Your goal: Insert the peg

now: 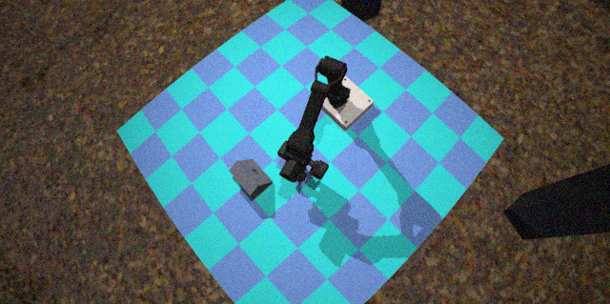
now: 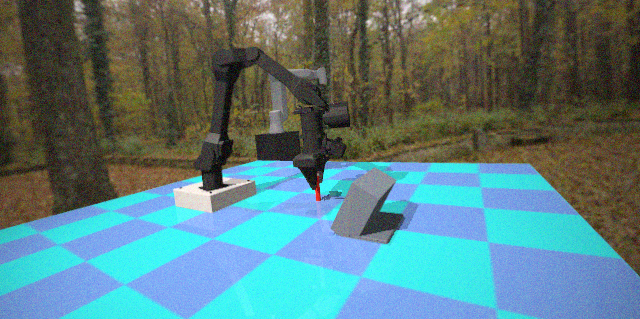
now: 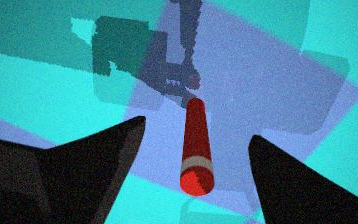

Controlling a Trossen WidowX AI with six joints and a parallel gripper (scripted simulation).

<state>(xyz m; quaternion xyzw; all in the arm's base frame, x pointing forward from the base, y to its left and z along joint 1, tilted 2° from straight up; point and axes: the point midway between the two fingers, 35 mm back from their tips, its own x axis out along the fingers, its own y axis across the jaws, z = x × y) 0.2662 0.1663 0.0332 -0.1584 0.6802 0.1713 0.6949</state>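
The red peg lies 20 mm above my gripper tip. Also, from my gripper tip: grey sloped panel (200 mm ahead, 70 mm to the right, 10 mm above).
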